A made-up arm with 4 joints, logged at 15 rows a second.
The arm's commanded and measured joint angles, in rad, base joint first. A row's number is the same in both.
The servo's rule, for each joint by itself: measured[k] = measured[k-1] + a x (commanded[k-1-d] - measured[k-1]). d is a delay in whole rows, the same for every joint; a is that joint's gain. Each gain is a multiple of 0.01, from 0.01 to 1. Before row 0 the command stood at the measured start. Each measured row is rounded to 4 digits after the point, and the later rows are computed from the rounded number. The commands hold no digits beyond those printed.
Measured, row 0:
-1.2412 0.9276 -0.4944 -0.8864
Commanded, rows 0 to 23:
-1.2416 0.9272 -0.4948 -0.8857
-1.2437 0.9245 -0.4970 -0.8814
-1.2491 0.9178 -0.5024 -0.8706
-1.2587 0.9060 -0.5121 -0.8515
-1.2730 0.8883 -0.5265 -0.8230
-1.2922 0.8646 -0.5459 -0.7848
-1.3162 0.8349 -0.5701 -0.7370
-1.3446 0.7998 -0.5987 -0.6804
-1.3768 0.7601 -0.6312 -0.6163
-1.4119 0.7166 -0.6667 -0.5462
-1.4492 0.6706 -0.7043 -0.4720
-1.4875 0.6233 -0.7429 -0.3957
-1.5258 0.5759 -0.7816 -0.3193
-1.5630 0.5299 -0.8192 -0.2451
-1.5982 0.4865 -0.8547 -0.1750
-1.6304 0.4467 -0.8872 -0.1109
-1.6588 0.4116 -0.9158 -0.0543
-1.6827 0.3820 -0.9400 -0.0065
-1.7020 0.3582 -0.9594 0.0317
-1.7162 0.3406 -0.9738 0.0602
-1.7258 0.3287 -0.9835 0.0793
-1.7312 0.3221 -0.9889 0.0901
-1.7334 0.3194 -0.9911 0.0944
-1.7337 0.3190 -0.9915 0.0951
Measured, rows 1 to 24:
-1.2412 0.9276 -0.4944 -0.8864
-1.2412 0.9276 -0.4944 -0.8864
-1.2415 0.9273 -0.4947 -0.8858
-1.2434 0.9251 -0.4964 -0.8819
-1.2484 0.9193 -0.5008 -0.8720
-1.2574 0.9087 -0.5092 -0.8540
-1.2710 0.8924 -0.5220 -0.8267
-1.2894 0.8702 -0.5397 -0.7898
-1.3127 0.8420 -0.5622 -0.7433
-1.3405 0.8082 -0.5892 -0.6879
-1.3721 0.7697 -0.6203 -0.6249
-1.4067 0.7272 -0.6546 -0.5556
-1.4437 0.6819 -0.6914 -0.4820
-1.4818 0.6350 -0.7295 -0.4061
-1.5201 0.5877 -0.7681 -0.3297
-1.5574 0.5415 -0.8059 -0.2553
-1.5929 0.4975 -0.8420 -0.1846
-1.6255 0.4569 -0.8754 -0.1197
-1.6545 0.4207 -0.9053 -0.0621
-1.6790 0.3897 -0.9310 -0.0132
-1.6990 0.3645 -0.9520 0.0263
-1.7140 0.3454 -0.9681 0.0561
-1.7243 0.3320 -0.9795 0.0765
-1.7303 0.3241 -0.9865 0.0885
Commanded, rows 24 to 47:
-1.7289 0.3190 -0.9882 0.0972
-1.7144 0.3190 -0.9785 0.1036
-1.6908 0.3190 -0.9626 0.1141
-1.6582 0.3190 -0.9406 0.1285
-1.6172 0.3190 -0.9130 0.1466
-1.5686 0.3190 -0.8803 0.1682
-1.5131 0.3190 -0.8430 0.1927
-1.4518 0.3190 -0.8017 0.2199
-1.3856 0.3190 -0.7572 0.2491
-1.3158 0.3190 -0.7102 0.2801
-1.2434 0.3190 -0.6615 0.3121
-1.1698 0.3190 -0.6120 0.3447
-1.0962 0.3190 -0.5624 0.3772
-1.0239 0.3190 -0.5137 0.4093
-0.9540 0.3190 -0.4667 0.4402
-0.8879 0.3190 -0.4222 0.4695
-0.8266 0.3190 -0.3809 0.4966
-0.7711 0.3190 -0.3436 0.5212
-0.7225 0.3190 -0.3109 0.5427
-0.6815 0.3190 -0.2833 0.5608
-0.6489 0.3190 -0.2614 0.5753
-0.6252 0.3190 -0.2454 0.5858
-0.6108 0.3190 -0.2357 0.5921
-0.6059 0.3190 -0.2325 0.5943
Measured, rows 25 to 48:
-1.7330 0.3203 -0.9899 0.0937
-1.7336 0.3193 -0.9911 0.0949
-1.7295 0.3191 -0.9890 0.0969
-1.7164 0.3190 -0.9812 0.1028
-1.6941 0.3190 -0.9674 0.1127
-1.6629 0.3190 -0.9476 0.1266
-1.6231 0.3190 -0.9220 0.1442
-1.5757 0.3190 -0.8911 0.1653
-1.5212 0.3190 -0.8555 0.1894
-1.4608 0.3190 -0.8157 0.2162
-1.3954 0.3190 -0.7724 0.2452
-1.3261 0.3190 -0.7264 0.2759
-1.2542 0.3190 -0.6784 0.3078
-1.1808 0.3190 -0.6293 0.3403
-1.1072 0.3190 -0.5798 0.3728
-1.0347 0.3190 -0.5309 0.4049
-0.9645 0.3190 -0.4834 0.4360
-0.8979 0.3190 -0.4381 0.4655
-0.8359 0.3190 -0.3958 0.4929
-0.7795 0.3190 -0.3572 0.5178
-0.7299 0.3190 -0.3229 0.5397
-0.6878 0.3190 -0.2936 0.5583
-0.6540 0.3190 -0.2698 0.5733
-0.6289 0.3190 -0.2517 0.5843

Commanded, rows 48 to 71:
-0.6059 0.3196 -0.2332 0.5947
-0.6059 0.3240 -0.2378 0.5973
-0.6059 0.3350 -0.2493 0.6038
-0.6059 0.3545 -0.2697 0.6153
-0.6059 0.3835 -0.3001 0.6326
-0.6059 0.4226 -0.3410 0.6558
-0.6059 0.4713 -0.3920 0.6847
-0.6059 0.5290 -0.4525 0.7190
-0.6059 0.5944 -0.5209 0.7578
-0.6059 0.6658 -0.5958 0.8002
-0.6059 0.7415 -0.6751 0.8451
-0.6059 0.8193 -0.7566 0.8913
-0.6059 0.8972 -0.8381 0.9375
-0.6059 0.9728 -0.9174 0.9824
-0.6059 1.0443 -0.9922 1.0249
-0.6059 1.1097 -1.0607 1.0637
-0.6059 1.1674 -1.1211 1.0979
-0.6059 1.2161 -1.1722 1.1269
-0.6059 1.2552 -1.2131 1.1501
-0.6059 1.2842 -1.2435 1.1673
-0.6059 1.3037 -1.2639 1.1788
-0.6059 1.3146 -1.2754 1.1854
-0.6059 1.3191 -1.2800 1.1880
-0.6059 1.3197 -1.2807 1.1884
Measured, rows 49 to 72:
-0.6132 0.3190 -0.2399 0.5912
-0.6068 0.3190 -0.2344 0.5939
-0.6060 0.3195 -0.2335 0.5946
-0.6059 0.3231 -0.2367 0.5970
-0.6059 0.3326 -0.2460 0.6030
-0.6059 0.3501 -0.2635 0.6138
-0.6059 0.3768 -0.2906 0.6303
-0.6059 0.4134 -0.3279 0.6527
-0.6059 0.4597 -0.3753 0.6809
-0.6059 0.5151 -0.4324 0.7144
-0.6059 0.5785 -0.4979 0.7526
-0.6059 0.6483 -0.5703 0.7945
-0.6059 0.7229 -0.6479 0.8390
-0.6059 0.8000 -0.7283 0.8850
-0.6059 0.8778 -0.8096 0.9312
-0.6059 0.9538 -0.8894 0.9763
-0.6059 1.0262 -0.9655 1.0191
-0.6059 1.0930 -1.0359 1.0583
-0.6059 1.1525 -1.0989 1.0931
-0.6059 1.2034 -1.1531 1.1228
-0.6059 1.2448 -1.1975 1.1468
-0.6059 1.2763 -1.2315 1.1648
-0.6059 1.2982 -1.2555 1.1771
-0.6059 1.3113 -1.2702 1.1844

